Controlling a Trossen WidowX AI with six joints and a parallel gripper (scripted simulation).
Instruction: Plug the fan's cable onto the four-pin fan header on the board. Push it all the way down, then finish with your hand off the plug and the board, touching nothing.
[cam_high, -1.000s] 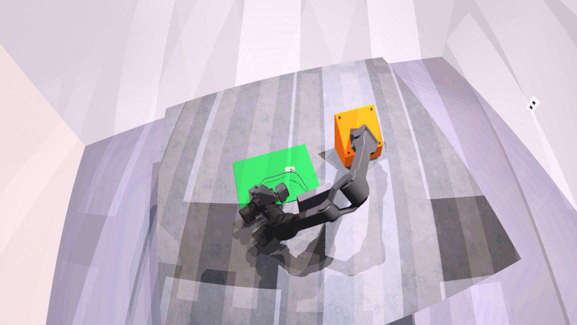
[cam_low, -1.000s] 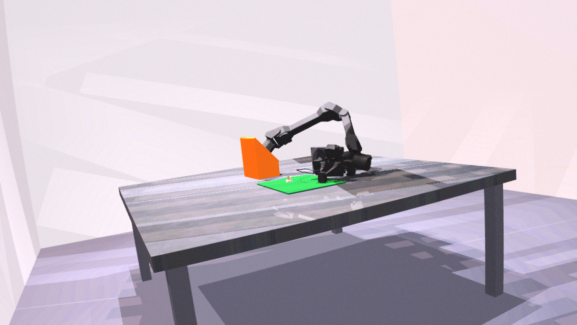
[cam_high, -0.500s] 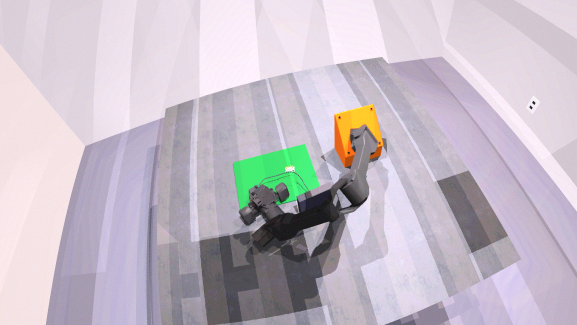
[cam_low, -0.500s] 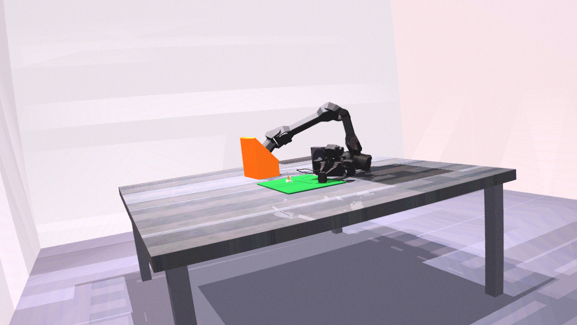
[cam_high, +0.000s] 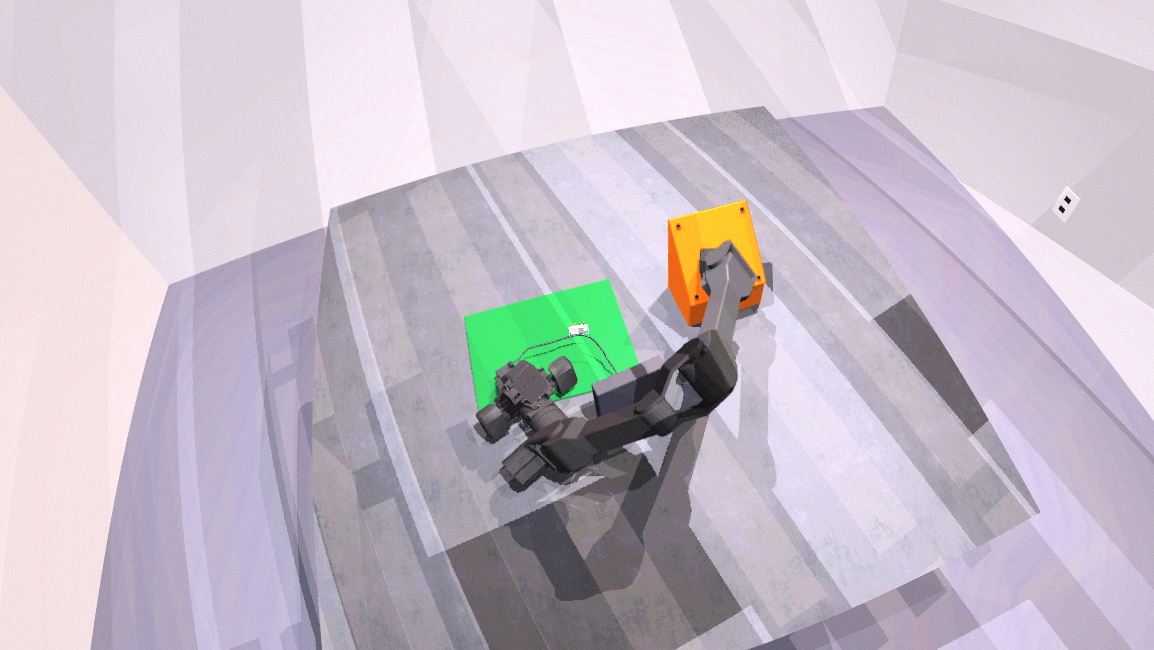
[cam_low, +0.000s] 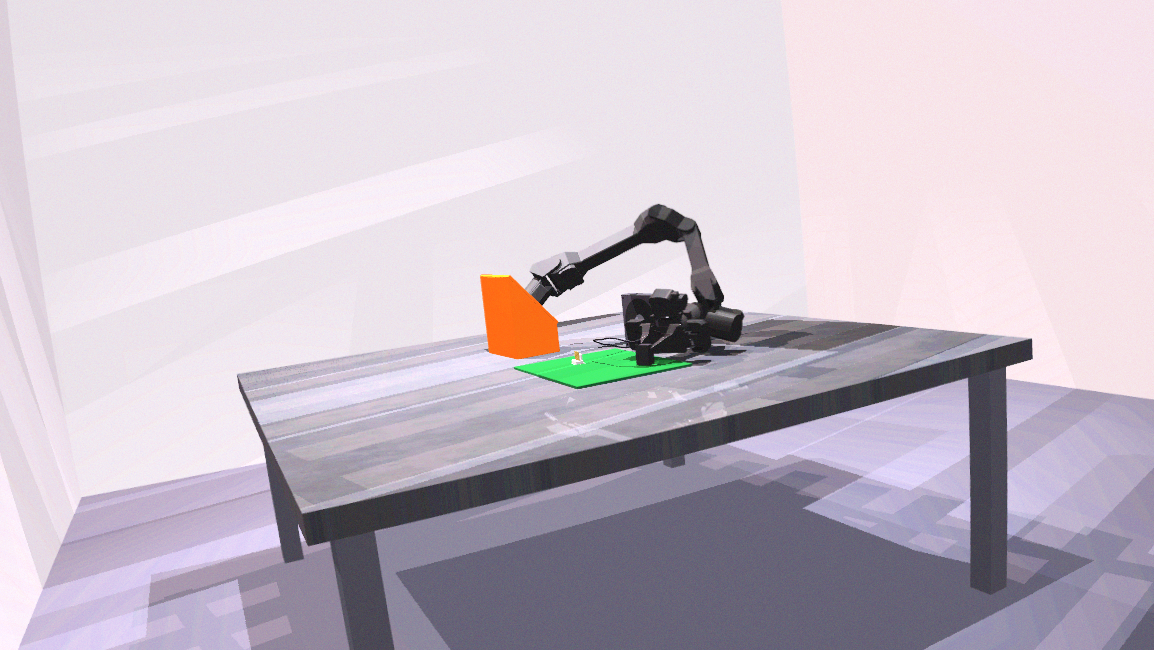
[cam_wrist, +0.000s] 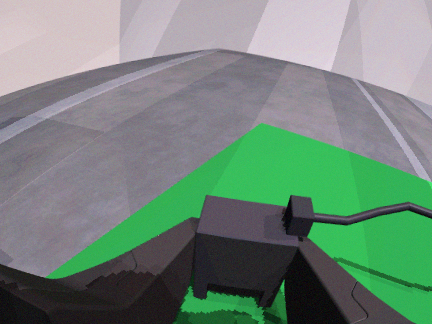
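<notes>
The black fan plug lies 1 cm below my gripper tip. From my gripper tip the other things lie so: green board 8 cm behind, 6 cm to the right, 5 cm below; fan 21 cm behind, 9 cm to the left, 3 cm above.
</notes>
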